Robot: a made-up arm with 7 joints. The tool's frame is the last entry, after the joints.
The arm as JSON. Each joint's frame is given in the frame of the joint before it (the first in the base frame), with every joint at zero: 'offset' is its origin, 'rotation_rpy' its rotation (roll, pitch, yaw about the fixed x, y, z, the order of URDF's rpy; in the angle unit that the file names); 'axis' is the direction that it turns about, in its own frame. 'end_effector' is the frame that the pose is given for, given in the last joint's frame.
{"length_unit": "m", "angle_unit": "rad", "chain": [
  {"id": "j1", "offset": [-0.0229, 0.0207, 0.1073], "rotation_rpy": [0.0, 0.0, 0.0], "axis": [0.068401, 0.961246, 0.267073]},
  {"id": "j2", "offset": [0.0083, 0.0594, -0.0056], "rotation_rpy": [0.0, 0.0, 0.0], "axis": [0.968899, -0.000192, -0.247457]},
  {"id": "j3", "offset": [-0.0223, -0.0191, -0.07], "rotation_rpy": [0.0, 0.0, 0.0], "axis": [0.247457, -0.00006, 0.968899]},
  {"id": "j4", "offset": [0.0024, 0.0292, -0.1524], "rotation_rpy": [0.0, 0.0, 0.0], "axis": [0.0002, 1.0, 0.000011]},
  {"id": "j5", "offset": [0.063, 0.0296, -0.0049], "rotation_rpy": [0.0, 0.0, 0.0], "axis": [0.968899, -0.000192, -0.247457]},
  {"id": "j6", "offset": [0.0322, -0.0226, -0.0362], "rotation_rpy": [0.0, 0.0, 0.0], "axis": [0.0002, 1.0, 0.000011]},
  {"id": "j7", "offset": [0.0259, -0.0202, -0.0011], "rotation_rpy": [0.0, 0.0, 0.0], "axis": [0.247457, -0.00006, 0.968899]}
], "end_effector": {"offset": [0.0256, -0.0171, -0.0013], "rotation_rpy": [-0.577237, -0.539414, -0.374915]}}
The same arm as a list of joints. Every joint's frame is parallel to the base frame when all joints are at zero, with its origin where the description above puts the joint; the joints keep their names.
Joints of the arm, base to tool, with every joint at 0 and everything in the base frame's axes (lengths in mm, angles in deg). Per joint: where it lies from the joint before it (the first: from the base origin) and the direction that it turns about. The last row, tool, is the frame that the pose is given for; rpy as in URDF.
j1: xyz -22.9 20.7 107.3 axis 0.068403 0.961235 0.26711
j2: xyz 8.3 59.4 -5.6 axis 0.968889 -0.0002 -0.247497
j3: xyz -22.3 -19.1 -70 axis 0.247497 -0.0001 0.968889
j4: xyz 2.4 29.2 -152.4 axis 0.0002 1 0
j5: xyz 63 29.6 -4.9 axis 0.968889 -0.0002 -0.247497
j6: xyz 32.2 -22.6 -36.2 axis 0.0002 1 0
j7: xyz 25.9 -20.2 -1.1 axis 0.247497 -0.0001 0.968889
tool: xyz 25.6 -17.1 -1.3 rpy -33.07 -30.91 -21.48

